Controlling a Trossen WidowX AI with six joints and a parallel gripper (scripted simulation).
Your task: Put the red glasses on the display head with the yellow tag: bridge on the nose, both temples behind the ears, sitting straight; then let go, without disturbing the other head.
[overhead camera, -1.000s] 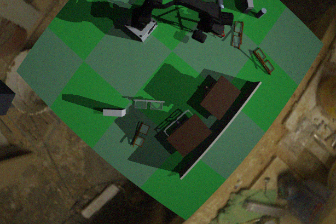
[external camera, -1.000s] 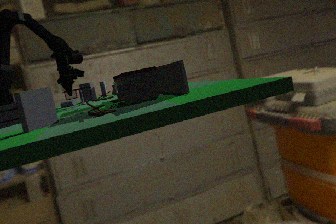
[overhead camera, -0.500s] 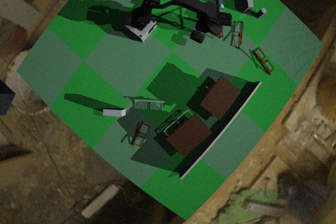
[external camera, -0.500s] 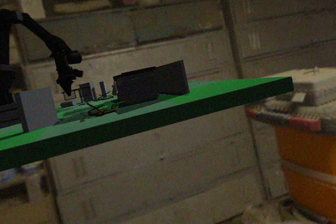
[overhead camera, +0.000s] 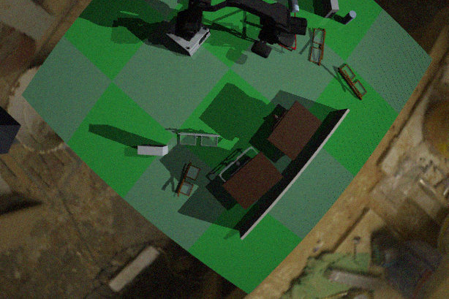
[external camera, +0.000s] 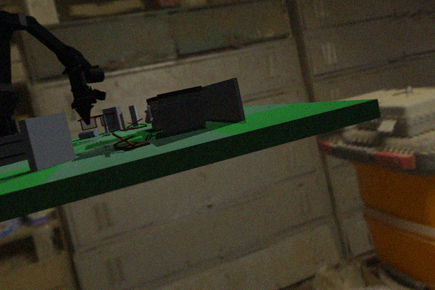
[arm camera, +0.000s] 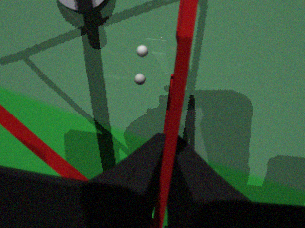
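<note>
My gripper tip is 7 cm short of the round-headed pin, 7 cm to the right of it and 4 cm above it. Also, from my gripper tip: white-edged backboard 35 cm ahead, 36 cm to the right, 1 cm below.
</note>
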